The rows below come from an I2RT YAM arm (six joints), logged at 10 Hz.
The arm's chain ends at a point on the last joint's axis. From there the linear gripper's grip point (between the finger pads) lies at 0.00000 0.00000 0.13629 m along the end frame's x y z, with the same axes.
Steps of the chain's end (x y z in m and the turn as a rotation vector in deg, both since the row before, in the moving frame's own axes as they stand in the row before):
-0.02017, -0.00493, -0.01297, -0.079, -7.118, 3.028
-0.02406, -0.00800, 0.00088, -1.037, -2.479, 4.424
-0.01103, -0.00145, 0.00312, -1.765, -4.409, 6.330
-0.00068, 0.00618, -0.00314, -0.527, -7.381, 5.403
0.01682, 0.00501, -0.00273, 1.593, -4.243, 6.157
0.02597, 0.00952, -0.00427, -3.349, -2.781, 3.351
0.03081, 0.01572, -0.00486, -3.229, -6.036, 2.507
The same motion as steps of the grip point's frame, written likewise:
-0.03706, -0.00519, -0.01402, -0.079, -7.118, 3.028
-0.03004, -0.00576, 0.00073, -1.037, -2.479, 4.424
-0.02172, 0.00216, 0.00265, -1.765, -4.409, 6.330
-0.01822, 0.00660, -0.00427, -0.527, -7.381, 5.403
0.00696, 0.00069, -0.00316, 1.593, -4.243, 6.157
0.01913, 0.01728, -0.00466, -3.349, -2.781, 3.351
0.01632, 0.02307, -0.00583, -3.229, -6.036, 2.507

